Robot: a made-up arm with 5 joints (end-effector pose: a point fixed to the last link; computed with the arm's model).
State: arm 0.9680 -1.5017 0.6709 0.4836 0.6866
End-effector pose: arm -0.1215 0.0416 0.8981 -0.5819 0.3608 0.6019 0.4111
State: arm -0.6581 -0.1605 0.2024 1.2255 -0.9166
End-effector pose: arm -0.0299 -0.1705 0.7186 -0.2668 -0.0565 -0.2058 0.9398
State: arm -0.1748 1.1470 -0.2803 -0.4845 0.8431
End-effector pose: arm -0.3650 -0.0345 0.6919 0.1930 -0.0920 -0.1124 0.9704
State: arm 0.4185 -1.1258 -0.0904 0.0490 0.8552
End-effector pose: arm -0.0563 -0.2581 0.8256 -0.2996 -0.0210 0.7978 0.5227
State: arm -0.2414 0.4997 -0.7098 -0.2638 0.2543
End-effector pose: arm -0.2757 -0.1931 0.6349 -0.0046 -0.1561 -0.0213 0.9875
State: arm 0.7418 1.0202 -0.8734 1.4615 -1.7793
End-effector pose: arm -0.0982 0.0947 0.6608 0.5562 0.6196 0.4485 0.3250
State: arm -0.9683 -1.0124 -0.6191 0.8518 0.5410
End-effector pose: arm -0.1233 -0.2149 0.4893 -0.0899 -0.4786 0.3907 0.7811
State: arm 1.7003 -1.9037 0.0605 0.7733 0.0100
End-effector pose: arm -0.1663 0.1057 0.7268 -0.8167 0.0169 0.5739 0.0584
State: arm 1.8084 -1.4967 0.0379 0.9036 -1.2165
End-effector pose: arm -0.1484 0.1541 0.6348 -0.7012 -0.5884 0.3226 0.2408
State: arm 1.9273 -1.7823 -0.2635 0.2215 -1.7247
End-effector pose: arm -0.0471 0.2349 0.6674 -0.5750 -0.5663 0.2440 0.5377
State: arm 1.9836 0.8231 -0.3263 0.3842 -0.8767
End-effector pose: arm -0.2581 0.0333 0.5586 -0.3585 -0.7764 -0.5163 0.0466
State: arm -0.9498 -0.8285 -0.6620 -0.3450 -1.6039
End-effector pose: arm 0.1303 -0.2081 0.4798 0.5462 0.1212 -0.3253 0.7623
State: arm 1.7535 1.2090 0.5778 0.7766 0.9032
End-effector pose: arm -0.2841 0.1509 0.5146 -0.4050 -0.1724 -0.2904 0.8497
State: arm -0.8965 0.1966 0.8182 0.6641 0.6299
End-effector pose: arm -0.0667 -0.3290 0.6640 0.4489 0.3953 0.4033 0.6925
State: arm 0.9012 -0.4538 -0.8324 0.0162 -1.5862
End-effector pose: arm -0.1561 -0.0989 0.8799 -0.0658 -0.7387 -0.2372 0.6275
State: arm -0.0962 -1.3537 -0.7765 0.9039 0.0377
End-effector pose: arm -0.0598 -0.2076 0.6157 -0.2810 -0.7059 0.3308 0.5598
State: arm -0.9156 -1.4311 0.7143 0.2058 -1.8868
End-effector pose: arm 0.2156 -0.1058 0.5876 0.1128 0.2063 -0.1706 0.9569
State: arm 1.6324 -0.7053 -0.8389 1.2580 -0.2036
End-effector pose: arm -0.1844 -0.0953 0.6521 0.7733 0.5935 -0.1468 0.1681
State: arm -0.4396 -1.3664 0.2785 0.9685 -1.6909
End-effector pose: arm 0.0435 -0.1423 0.8154 0.0855 -0.4164 -0.2009 0.8826
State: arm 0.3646 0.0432 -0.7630 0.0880 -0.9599
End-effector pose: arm -0.1753 -0.1815 0.7574 -0.1823 -0.5337 -0.3613 0.7426
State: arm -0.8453 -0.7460 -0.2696 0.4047 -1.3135
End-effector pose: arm 0.0412 -0.2467 0.6047 0.2592 -0.0972 -0.3306 0.9023
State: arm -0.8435 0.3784 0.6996 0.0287 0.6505
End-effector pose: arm -0.1823 -0.3154 0.6599 0.6420 0.3301 0.1256 0.6805
